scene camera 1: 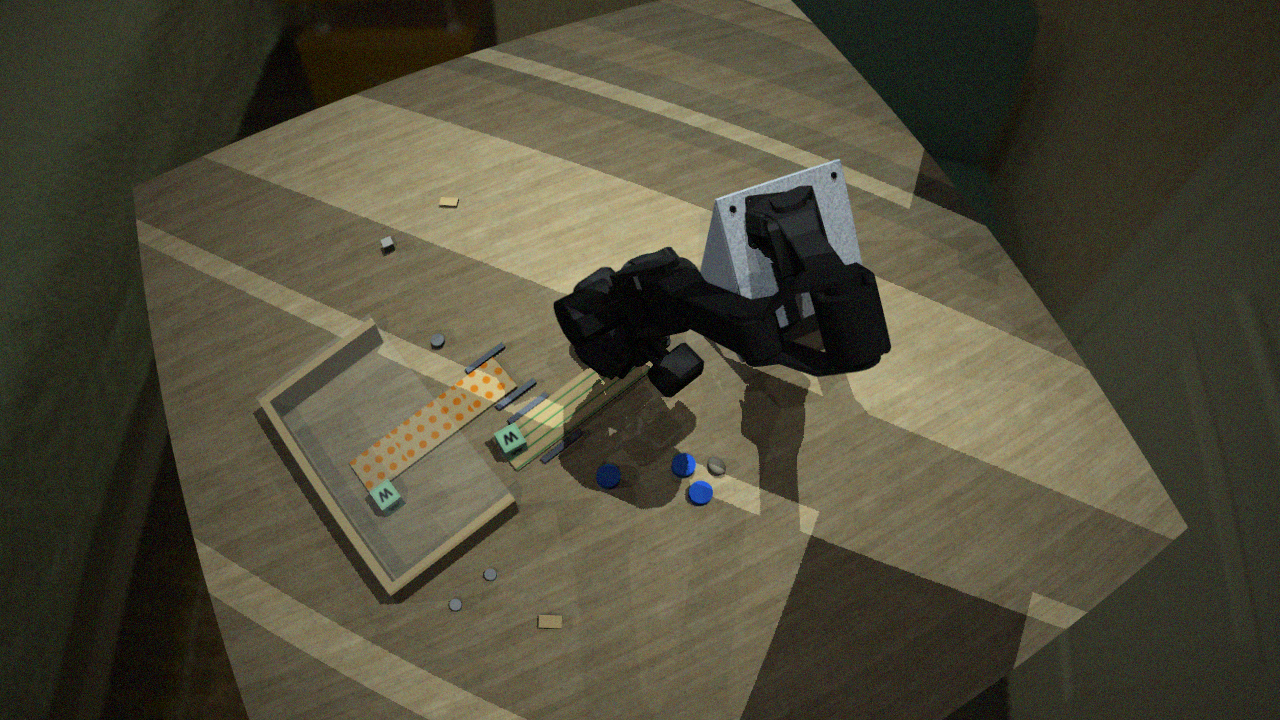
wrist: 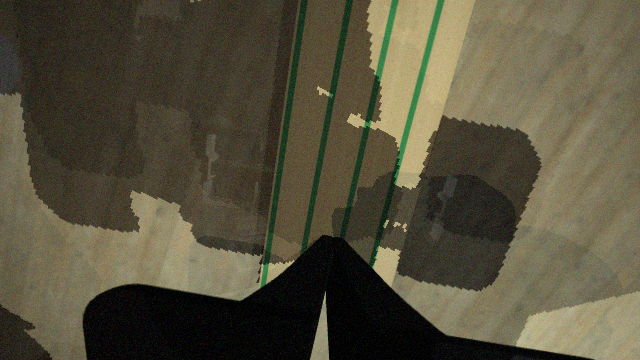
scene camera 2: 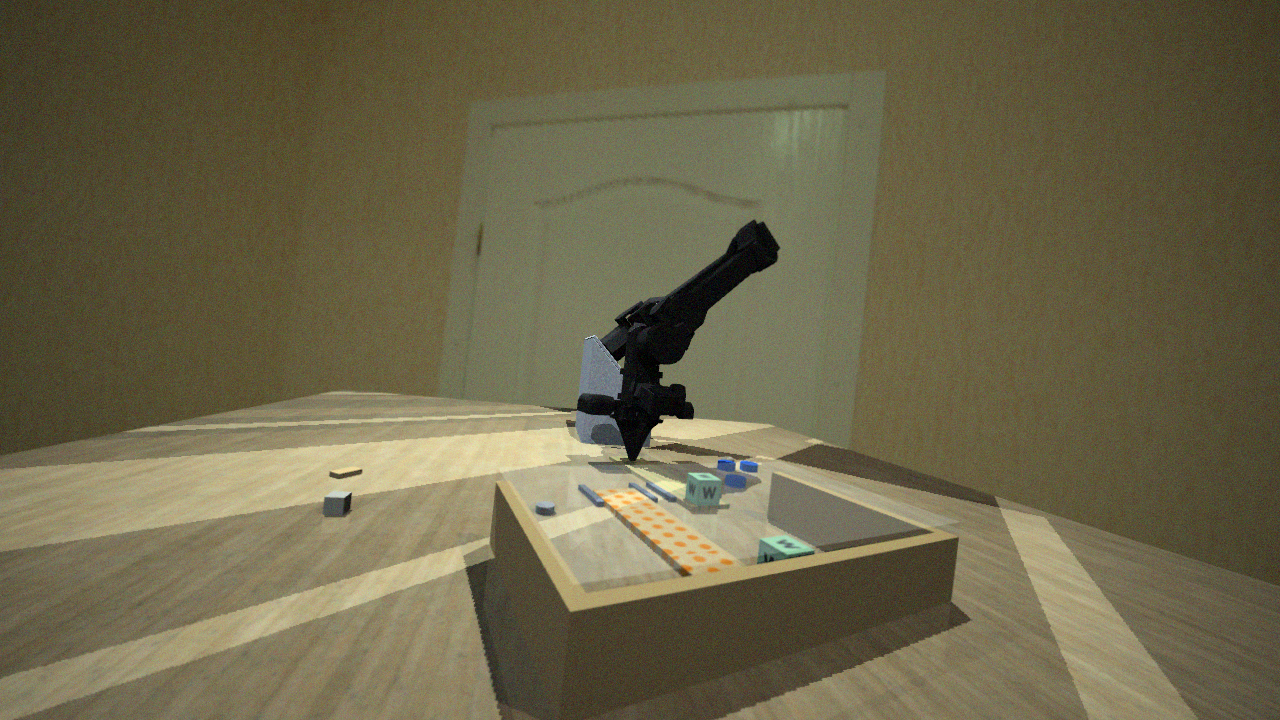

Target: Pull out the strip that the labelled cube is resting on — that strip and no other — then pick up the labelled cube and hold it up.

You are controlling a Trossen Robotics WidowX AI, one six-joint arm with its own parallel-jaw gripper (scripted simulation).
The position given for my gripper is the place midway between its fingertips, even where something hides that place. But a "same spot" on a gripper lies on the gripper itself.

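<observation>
You can find my gripper in scene camera 1 [632, 360], and it shows in the wrist view and in scene camera 2 too. My gripper [wrist: 362, 309] and my gripper [scene camera 2: 636, 432] are one and the same spot.
</observation>
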